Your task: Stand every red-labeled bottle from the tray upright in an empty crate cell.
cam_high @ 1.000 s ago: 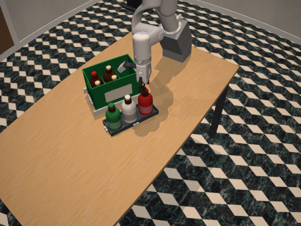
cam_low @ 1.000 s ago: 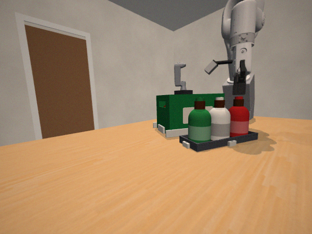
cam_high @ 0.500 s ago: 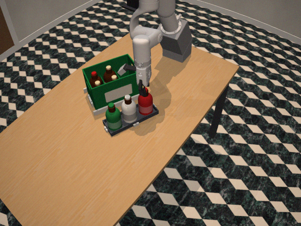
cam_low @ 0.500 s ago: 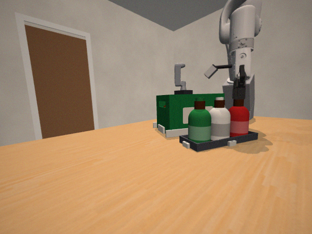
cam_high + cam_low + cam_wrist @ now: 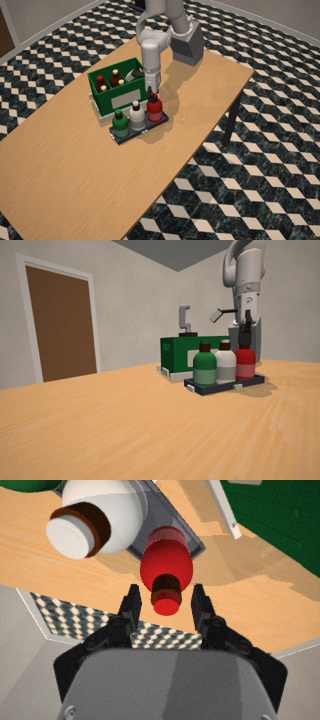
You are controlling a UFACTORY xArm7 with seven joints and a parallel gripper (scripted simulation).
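Right now the red-labeled bottle is 7 cm below my hand. Round my hand: tray 9 cm ahead, 2 cm to the right, 14 cm below; then green bottle 17 cm ahead, 4 cm to the right, 7 cm below; then white bottle 9 cm ahead, 2 cm to the right, 7 cm below.
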